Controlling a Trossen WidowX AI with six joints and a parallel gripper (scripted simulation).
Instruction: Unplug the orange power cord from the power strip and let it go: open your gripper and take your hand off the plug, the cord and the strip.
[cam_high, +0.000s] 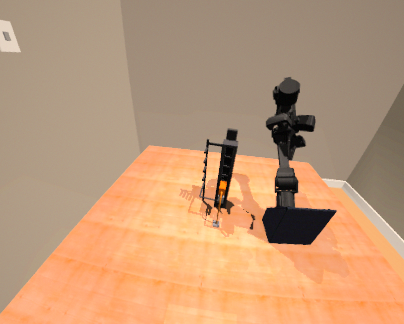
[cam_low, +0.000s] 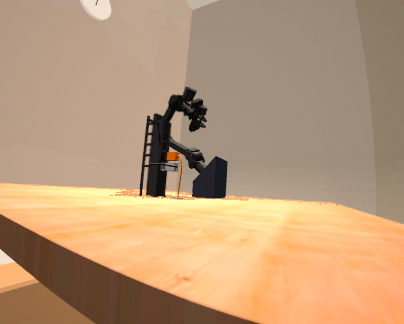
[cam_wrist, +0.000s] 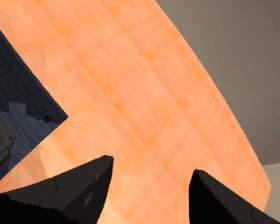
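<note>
Right now the orange plug is 180 mm below my gripper tip, 170 mm ahead of it and 100 mm to the right of it. The rest, counted from my gripper tip: black ladder-like rack 230 mm ahead, 190 mm below, 180 mm to the right.
</note>
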